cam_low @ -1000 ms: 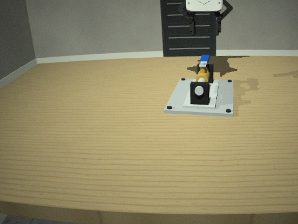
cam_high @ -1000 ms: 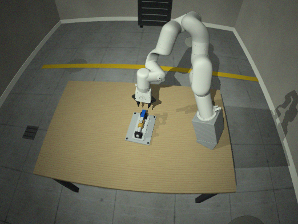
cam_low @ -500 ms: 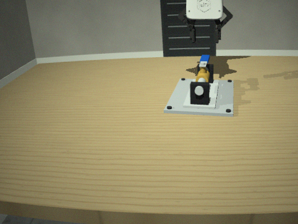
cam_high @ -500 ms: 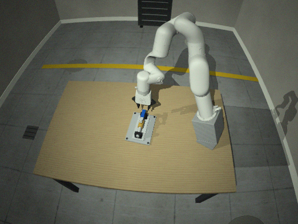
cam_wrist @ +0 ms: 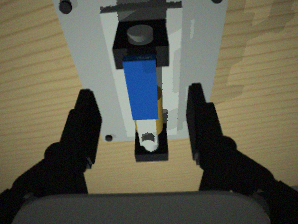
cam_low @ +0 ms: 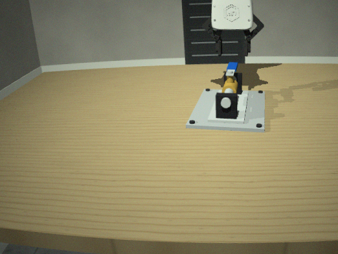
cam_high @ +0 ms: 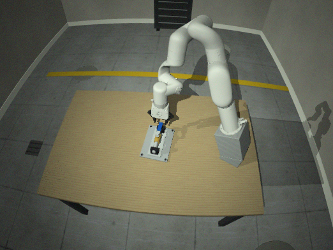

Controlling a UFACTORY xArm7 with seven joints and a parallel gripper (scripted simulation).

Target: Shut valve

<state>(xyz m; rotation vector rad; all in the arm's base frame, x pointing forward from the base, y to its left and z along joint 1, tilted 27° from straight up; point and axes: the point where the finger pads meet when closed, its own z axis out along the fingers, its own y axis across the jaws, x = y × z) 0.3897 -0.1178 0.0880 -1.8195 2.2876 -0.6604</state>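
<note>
Right now the blue lever is 10 mm ahead of my hand, 40 mm to the left of it and 40 mm below it.
</note>
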